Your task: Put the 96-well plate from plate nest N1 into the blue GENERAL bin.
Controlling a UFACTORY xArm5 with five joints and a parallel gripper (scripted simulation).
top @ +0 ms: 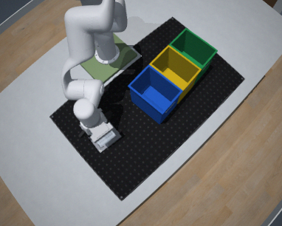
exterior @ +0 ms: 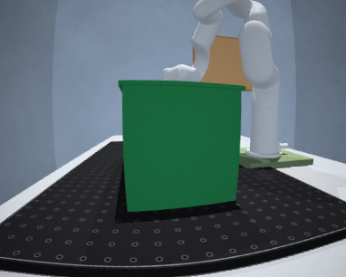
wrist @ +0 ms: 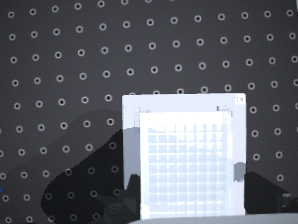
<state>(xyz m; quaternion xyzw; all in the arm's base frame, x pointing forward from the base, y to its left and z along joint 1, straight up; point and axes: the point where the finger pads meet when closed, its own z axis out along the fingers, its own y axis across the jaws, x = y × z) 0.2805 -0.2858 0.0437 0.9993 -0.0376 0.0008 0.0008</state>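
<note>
My gripper is now 30 mm above the 96-well plate. The rest, counted from my hand: blue bin (70 mm ahead, 270 mm to the left, 40 mm above); then yellow bin (60 mm ahead, 400 mm to the left, 40 mm above); then plate nest N1 (40 mm below).
</note>
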